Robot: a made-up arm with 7 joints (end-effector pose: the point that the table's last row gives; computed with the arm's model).
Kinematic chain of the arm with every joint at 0, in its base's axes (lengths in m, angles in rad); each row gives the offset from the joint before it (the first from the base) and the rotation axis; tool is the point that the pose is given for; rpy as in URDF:
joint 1: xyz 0 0 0.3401 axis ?
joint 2: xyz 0 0 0 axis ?
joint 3: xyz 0 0 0.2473 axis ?
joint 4: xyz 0.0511 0 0 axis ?
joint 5: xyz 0.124 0 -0.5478 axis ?
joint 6: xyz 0 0 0 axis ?
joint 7: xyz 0.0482 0 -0.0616 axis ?
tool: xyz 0 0 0 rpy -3.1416 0 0
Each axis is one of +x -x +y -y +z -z.
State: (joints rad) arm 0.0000 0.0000 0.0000 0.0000 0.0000 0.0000 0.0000
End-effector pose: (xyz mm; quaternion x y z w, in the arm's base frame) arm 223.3 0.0 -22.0 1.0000 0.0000 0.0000 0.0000
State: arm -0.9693 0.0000 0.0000 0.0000 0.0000 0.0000 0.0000
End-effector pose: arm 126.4 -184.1 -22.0 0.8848 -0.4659 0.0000 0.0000
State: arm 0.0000 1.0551 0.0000 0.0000 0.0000 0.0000 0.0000
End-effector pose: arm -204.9 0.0 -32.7 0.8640 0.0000 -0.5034 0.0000
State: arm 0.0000 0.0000 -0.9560 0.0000 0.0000 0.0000 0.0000
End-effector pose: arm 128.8 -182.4 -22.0 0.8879 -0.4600 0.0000 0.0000
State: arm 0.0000 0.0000 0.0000 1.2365 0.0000 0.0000 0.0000
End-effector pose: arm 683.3 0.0 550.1 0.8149 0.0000 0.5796 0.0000
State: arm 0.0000 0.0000 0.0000 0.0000 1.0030 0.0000 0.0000
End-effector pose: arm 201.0 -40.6 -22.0 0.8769 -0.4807 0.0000 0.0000
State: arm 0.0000 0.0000 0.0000 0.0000 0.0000 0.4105 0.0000
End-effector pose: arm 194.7 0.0 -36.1 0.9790 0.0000 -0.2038 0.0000
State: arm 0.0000 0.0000 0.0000 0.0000 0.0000 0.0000 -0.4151
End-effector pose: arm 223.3 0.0 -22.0 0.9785 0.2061 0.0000 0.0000
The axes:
joint 1: +z
joint 2: +y
joint 3: +z
joint 4: -y
joint 5: -z
joint 6: +y
joint 7: -z

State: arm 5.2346 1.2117 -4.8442 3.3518 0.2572 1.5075 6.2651
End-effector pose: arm 258.4 -723.4 659.2 -0.5694 0.2626 -0.5715 0.5293
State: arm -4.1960 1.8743 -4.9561 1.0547 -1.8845 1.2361 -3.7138
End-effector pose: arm -543.1 -306.0 133.5 0.6755 0.7231 -0.1273 0.0684
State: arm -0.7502 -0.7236 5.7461 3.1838 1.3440 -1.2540 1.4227
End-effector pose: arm -444.8 408.2 823.6 0.4373 -0.6456 -0.3409 0.5251
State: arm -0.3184 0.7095 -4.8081 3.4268 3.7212 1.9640 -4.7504
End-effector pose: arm 376.7 -430.6 893.0 0.1813 -0.9129 0.3058 0.2006
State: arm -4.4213 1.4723 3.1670 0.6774 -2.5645 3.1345 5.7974
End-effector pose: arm 8.2 -77.0 819.9 -0.0990 -0.8724 -0.4356 0.1984
